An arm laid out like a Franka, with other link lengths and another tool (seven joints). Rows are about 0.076 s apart.
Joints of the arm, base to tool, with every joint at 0 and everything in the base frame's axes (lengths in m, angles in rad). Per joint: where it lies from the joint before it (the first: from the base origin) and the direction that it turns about. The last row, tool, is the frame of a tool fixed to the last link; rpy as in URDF.
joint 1: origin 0 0 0.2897 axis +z
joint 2: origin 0 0 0 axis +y
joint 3: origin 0 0 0.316 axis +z
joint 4: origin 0.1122 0 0 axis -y
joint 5: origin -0.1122 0 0.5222 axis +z
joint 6: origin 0 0 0 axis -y
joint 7: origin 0.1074 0 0 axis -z
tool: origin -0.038 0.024 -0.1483 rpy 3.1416 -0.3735 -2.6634
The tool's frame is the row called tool.
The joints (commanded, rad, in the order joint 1, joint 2, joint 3, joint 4, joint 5, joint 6, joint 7), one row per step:
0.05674 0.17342 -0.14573 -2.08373 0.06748 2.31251 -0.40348
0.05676 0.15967 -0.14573 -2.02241 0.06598 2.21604 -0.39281
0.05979 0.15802 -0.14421 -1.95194 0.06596 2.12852 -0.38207
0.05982 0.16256 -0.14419 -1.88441 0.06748 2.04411 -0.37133
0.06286 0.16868 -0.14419 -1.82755 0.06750 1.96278 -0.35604
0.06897 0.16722 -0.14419 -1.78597 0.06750 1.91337 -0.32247
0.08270 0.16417 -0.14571 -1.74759 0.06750 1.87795 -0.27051
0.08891 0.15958 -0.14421 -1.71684 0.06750 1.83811 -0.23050
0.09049 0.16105 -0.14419 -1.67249 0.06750 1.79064 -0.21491
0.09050 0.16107 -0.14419 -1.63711 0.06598 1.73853 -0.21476
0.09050 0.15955 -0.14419 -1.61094 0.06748 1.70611 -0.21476
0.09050 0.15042 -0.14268 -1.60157 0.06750 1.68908 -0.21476
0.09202 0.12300 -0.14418 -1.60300 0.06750 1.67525 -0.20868
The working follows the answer.
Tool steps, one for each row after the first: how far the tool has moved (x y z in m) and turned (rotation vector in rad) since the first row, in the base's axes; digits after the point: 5 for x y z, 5 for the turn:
0.00997 0.00124 0.03703 0.00703 0.02122 -0.00544
0.02130 0.00564 0.07229 0.01222 0.03655 -0.00717
0.02946 0.00711 0.10244 0.01757 0.05782 -0.01409
0.03347 0.01107 0.12599 0.02138 0.08859 -0.02213
0.03718 0.01770 0.14848 0.02333 0.09594 -0.04669
0.04164 0.02957 0.17130 0.02419 0.09159 -0.08401
0.04252 0.03758 0.19055 0.02606 0.09744 -0.11396
0.04417 0.04024 0.21293 0.02666 0.10251 -0.12496
0.04223 0.04089 0.23081 0.02567 0.11928 -0.12198
0.04108 0.04162 0.24561 0.02767 0.12403 -0.12025
0.03840 0.04284 0.25698 0.02928 0.12271 -0.11768
0.03156 0.04288 0.27569 0.03320 0.11102 -0.12271

Tool pose at each row, in the base's axes (x y z in m, rotation vector in rad; rounded; the steps above come from the unrounded poses):
0.70993 -0.05251 0.19439 1.03916 -2.65409 0.20201
0.71991 -0.05127 0.23142 1.03042 -2.64025 0.17966
0.73123 -0.04687 0.26668 1.02708 -2.62918 0.16394
0.73939 -0.04540 0.29683 1.01581 -2.61513 0.14377
0.74340 -0.04145 0.32038 1.00096 -2.59232 0.12037
0.74711 -0.03481 0.34287 0.96775 -2.59710 0.10889
0.75157 -0.02294 0.36569 0.91907 -2.61698 0.10249
0.75245 -0.01493 0.38494 0.87876 -2.62422 0.09082
0.75411 -0.01228 0.40732 0.86351 -2.62404 0.08508
0.75216 -0.01163 0.42520 0.86485 -2.60726 0.07809
0.75101 -0.01089 0.44000 0.86702 -2.60291 0.07339
0.74833 -0.00967 0.45137 0.87107 -2.60367 0.07254
0.74149 -0.00963 0.47008 0.86713 -2.61760 0.07264

